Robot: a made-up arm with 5 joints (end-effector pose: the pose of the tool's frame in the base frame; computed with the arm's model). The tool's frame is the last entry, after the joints.
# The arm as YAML. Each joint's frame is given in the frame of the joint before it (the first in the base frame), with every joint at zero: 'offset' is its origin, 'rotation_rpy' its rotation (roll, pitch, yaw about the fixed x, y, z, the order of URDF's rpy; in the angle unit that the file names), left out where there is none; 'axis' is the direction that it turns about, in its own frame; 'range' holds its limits. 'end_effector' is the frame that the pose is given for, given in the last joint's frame.
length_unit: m
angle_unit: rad
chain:
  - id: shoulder
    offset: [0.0, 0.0, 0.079]
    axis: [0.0, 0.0, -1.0]
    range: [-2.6, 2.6]
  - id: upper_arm
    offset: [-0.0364, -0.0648, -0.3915]
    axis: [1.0, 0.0, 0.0]
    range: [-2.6, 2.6]
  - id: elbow
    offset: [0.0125, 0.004, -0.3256]
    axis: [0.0, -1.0, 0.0]
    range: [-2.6, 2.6]
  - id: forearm
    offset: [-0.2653, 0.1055, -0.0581]
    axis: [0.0, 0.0, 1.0]
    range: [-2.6, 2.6]
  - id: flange
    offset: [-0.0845, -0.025, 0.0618]
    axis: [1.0, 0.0, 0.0]
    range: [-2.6, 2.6]
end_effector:
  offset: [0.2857, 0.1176, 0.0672]
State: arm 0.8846 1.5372 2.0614 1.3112 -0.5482
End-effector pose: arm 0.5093 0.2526 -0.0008 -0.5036 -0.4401 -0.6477 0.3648
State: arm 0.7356 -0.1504 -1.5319 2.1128 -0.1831
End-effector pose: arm 0.1266 0.1300 -0.2151 0.6194 0.1158 0.4289 0.6474
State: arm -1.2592 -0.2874 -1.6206 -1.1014 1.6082
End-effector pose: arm 0.2177 0.0430 -0.3488 0.0096 0.0903 -0.1653 0.9821
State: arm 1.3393 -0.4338 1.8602 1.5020 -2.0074
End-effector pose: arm 0.0379 -0.1655 -0.9106 0.9051 0.1796 -0.1264 0.3641
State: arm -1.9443 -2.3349 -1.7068 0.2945 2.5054
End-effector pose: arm 0.2735 0.1062 -0.1145 0.5030 -0.1427 0.2093 0.8263
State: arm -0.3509 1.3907 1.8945 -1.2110 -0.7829
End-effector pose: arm -0.0783 0.3198 -0.4261 0.5784 0.0859 -0.6782 0.4451
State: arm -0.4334 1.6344 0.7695 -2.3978 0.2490
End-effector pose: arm -0.5091 0.2582 -0.3600 0.3709 0.5389 -0.7522 0.0790
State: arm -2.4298 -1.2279 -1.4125 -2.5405 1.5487
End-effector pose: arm -0.0935 -0.0757 -0.3210 0.4365 -0.7767 0.1894 0.4127
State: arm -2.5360 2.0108 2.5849 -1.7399 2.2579
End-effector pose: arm -0.5618 -0.2327 -0.1114 -0.5396 0.4229 0.7227 0.0875
